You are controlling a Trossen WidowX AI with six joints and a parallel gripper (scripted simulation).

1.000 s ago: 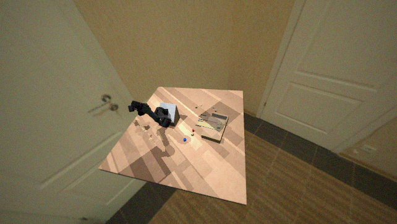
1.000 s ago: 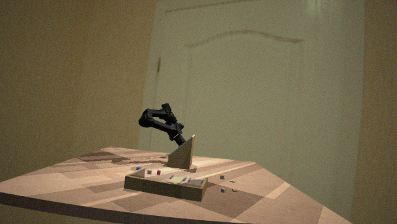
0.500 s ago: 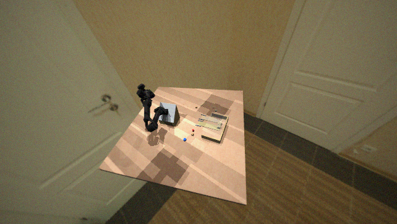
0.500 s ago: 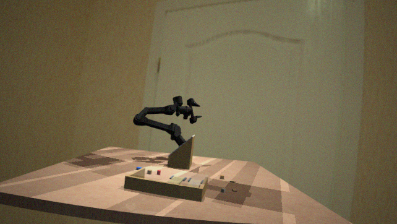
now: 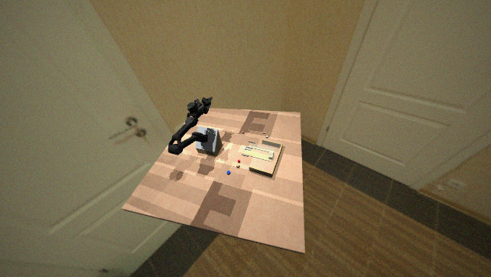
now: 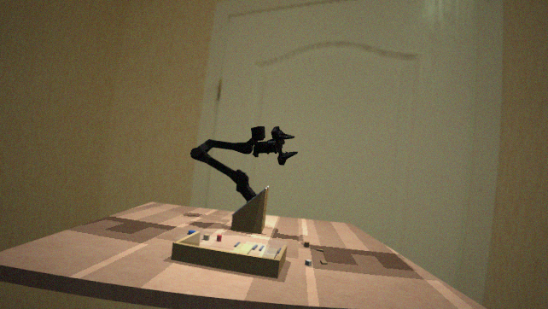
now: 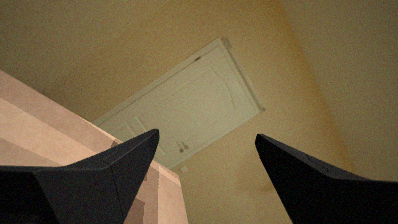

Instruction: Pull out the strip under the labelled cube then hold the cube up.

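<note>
My gripper tip is now 420 mm above the red cylinder, 280 mm to the left of it and 260 mm short of it. From my gripper tip the other things lie so: blue block: 420 mm below, 400 mm to the right, 200 mm ahead.
</note>
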